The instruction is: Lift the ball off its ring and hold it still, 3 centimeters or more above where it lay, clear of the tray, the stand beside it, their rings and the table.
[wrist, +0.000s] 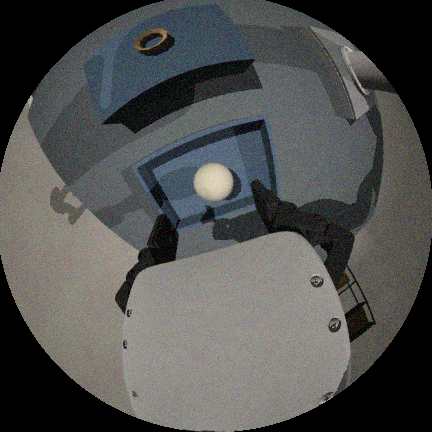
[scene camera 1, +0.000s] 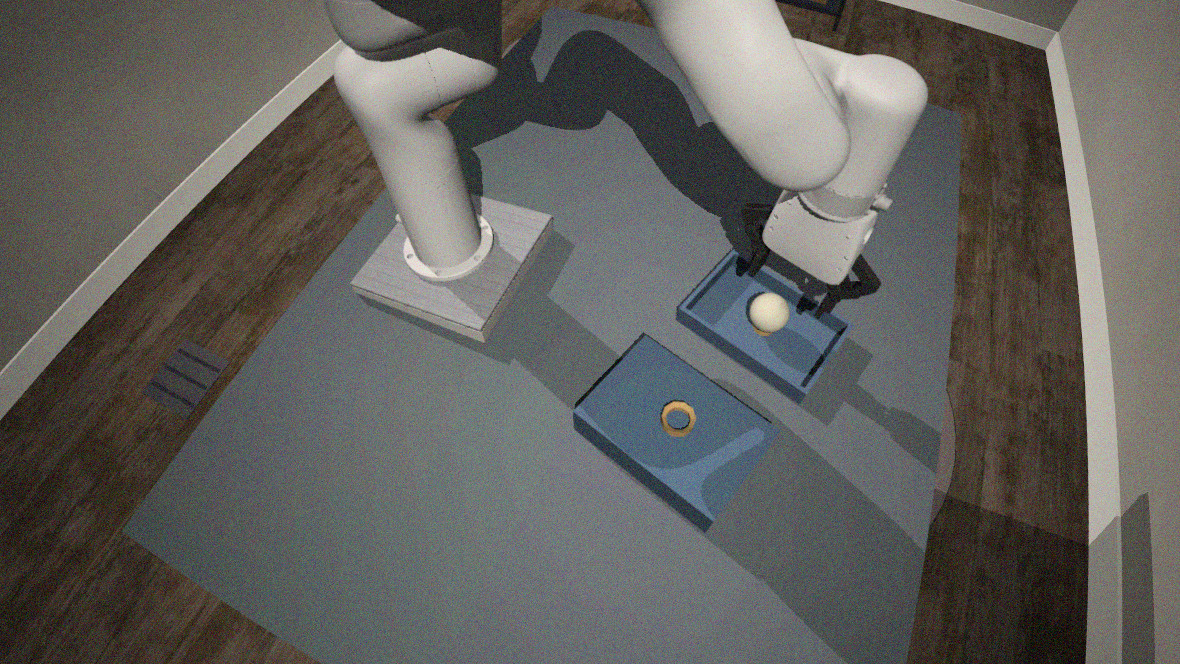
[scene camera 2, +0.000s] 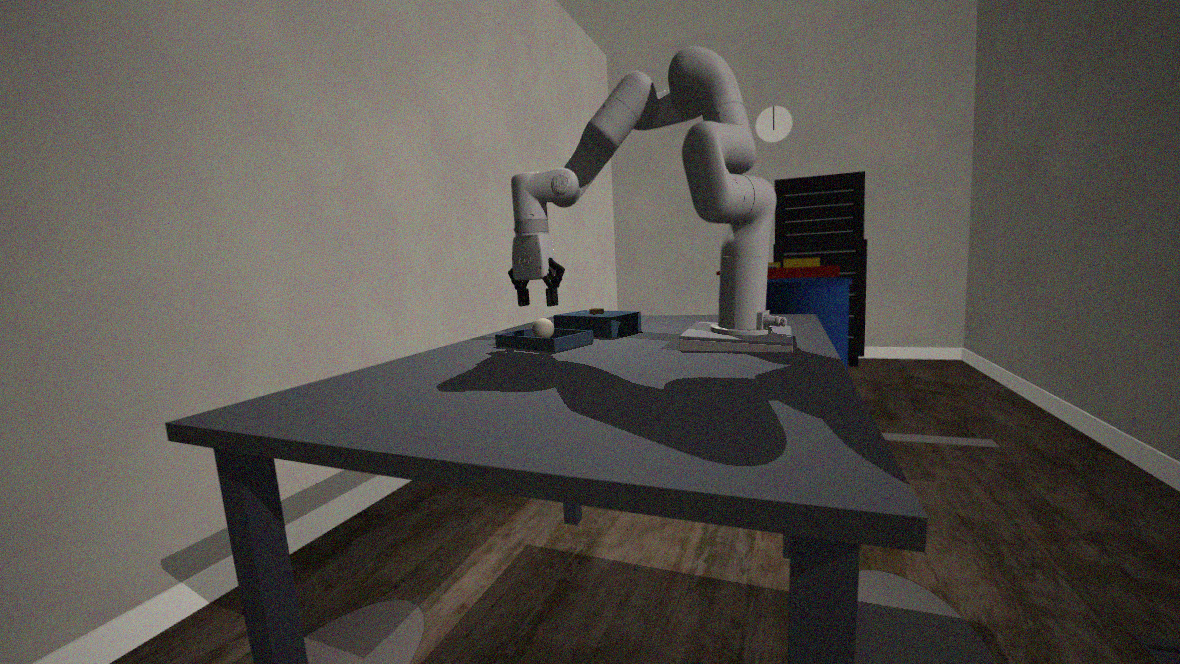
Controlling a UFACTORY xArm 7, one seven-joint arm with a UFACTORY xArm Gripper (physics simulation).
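Frame: origin at the arm's base, x up, y left, z back, level; centimetres.
Where they show: gripper, fingertip midpoint: point(wrist: 209, 209) point(scene camera 1: 788, 289) point(scene camera 2: 538, 305); arm's base at its link origin: point(scene camera 1: 449, 246) point(scene camera 2: 740, 330).
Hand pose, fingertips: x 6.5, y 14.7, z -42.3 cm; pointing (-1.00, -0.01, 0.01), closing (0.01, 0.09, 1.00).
Observation:
Things, the pixels of their top centre, and the offset from my fingertips. "*": a spot on its surface instead. Level surfaces: height alone.
- cream ball at its top centre: point(wrist: 214, 190) point(scene camera 1: 774, 301) point(scene camera 2: 542, 318) dy -0.2, dx -2.9, dz +0.9 cm
- open blue tray at its top centre: point(scene camera 1: 767, 316) point(wrist: 212, 179) point(scene camera 2: 543, 332) dy -0.2, dx -6.2, dz +0.9 cm
- empty orange ring at a spot on its surface: point(scene camera 1: 665, 418) point(scene camera 2: 601, 309) * dy -21.1, dx -3.1, dz +4.0 cm
- grey table at its surface level: dx -9.0 cm
The cream ball point(scene camera 1: 769, 312) point(scene camera 2: 542, 327) point(wrist: 213, 182) rests in the open blue tray point(scene camera 1: 738, 353) point(scene camera 2: 519, 342) point(wrist: 270, 160). A sliver of its orange ring point(scene camera 1: 763, 332) shows beneath it in the first scene view; the ball hides the rest. My gripper point(scene camera 1: 778, 287) point(scene camera 2: 538, 302) point(wrist: 209, 209) is open and empty, pointing down. In the second scene view its fingertips are above the ball, with a gap between. In the wrist view the ball appears between and slightly beyond the fingertips. The blue stand point(scene camera 1: 627, 379) point(scene camera 2: 618, 323) point(wrist: 210, 35) carries an empty orange ring point(scene camera 1: 665, 418) point(scene camera 2: 596, 311) point(wrist: 139, 46).
The stand is beside the tray, a narrow strip of the grey table point(scene camera 1: 412, 495) point(scene camera 2: 371, 412) between them. The tray has low raised walls on all sides. The arm's base plinth point(scene camera 1: 511, 247) point(scene camera 2: 734, 341) point(wrist: 345, 85) stands on the table, apart from both.

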